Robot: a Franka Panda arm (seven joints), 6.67 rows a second.
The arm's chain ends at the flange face. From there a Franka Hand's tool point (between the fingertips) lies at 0.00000 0.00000 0.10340 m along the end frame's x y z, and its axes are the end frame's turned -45 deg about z.
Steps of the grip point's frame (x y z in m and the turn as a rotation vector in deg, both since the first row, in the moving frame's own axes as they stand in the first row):
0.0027 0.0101 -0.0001 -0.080 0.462 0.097
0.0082 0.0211 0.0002 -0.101 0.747 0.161
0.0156 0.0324 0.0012 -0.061 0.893 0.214
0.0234 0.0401 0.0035 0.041 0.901 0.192
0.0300 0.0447 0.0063 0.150 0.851 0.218
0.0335 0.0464 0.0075 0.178 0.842 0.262
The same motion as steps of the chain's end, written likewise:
0.0084 0.0057 -0.0001 0.270 0.383 0.097
0.0196 0.0099 0.0002 0.457 0.600 0.161
0.0327 0.0129 0.0012 0.588 0.675 0.214
0.0438 0.0130 0.0035 0.666 0.608 0.192
0.0519 0.0117 0.0063 0.708 0.496 0.218
0.0556 0.0104 0.0075 0.721 0.470 0.262

